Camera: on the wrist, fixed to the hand. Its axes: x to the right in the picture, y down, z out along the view.
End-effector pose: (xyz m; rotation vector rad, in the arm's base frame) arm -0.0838 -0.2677 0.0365 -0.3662 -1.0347 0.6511
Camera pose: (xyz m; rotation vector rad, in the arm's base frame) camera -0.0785 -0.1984 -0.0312 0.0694 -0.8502 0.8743
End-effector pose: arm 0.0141 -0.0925 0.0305 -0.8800 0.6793 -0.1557
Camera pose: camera -0.0206 -0.0611 -0.0545 -0.4111 0.5928 -0.3089
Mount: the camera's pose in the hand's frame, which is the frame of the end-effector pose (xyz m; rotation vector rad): 0.0016 0.0892 -0.0381 0.4912 -0.0102 -0.0065
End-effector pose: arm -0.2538 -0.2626 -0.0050 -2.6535 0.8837 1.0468
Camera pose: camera -0.2825 -0.3490 0.0284 -2.2362 0.9799 0.7231
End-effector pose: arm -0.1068 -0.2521 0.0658 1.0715 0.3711 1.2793
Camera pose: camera -0.1871 -0.2416 0.1192 1.4851 0.7043 1.2044
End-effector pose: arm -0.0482 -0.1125 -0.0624 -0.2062 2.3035 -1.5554
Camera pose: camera -0.0570 -0.0455 -0.1320 -0.0931 1.8382 -2.0528
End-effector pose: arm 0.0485 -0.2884 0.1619 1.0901 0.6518 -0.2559
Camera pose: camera 0.0804 -0.2139 0.2153 1.5550 0.5974 -0.4418
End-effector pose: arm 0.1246 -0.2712 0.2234 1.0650 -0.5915 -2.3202
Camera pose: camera 0.1776 -0.3476 0.2511 1.2635 -1.2051 -2.2391
